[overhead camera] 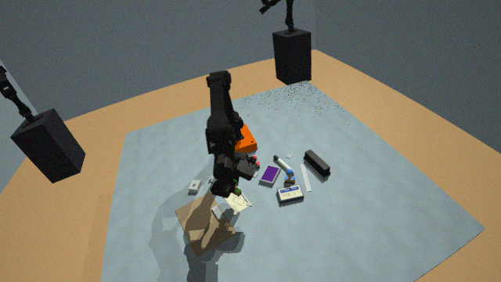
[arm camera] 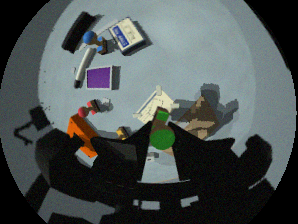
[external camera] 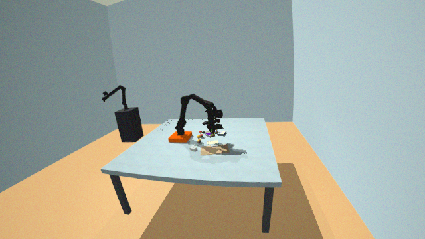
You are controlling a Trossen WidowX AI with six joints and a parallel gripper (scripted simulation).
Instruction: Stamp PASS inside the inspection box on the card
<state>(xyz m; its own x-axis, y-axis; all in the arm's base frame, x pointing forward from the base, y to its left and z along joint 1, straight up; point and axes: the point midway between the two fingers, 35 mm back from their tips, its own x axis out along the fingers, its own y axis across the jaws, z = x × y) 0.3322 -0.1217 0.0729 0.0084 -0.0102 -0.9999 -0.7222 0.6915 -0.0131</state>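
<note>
The white card is 80 mm below my gripper tip and 10 mm behind it. Also, from my gripper tip: screw 150 mm behind, 70 mm to the right, 70 mm below; yellow stamp 130 mm behind, 60 mm below, 10 mm to the left; green stamp right at my gripper tip.
</note>
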